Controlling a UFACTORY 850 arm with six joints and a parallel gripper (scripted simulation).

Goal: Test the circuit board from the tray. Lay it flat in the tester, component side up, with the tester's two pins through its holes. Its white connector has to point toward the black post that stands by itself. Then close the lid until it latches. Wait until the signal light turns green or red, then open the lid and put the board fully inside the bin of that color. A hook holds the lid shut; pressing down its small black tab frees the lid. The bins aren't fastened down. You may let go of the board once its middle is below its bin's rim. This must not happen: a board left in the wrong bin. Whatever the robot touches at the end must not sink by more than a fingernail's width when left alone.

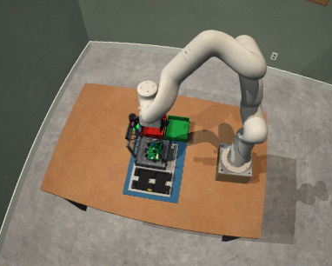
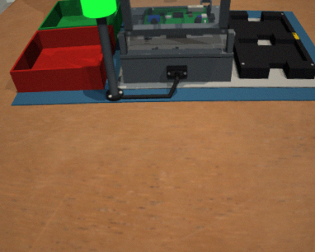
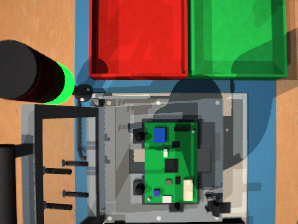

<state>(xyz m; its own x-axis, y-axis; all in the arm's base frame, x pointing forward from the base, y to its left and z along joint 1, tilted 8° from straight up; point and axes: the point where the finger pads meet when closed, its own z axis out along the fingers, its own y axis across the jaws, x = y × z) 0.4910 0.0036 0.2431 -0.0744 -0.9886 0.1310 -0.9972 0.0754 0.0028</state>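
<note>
Right now the green circuit board is 26 cm below my hand. From my hand the other things lie so: green bin (32 cm below, 19 cm to the right, 12 cm behind); then lid (15 cm below, 12 cm ahead, 1 cm to the right); then red bin (32 cm below, 20 cm to the right, 3 cm ahead).
</note>
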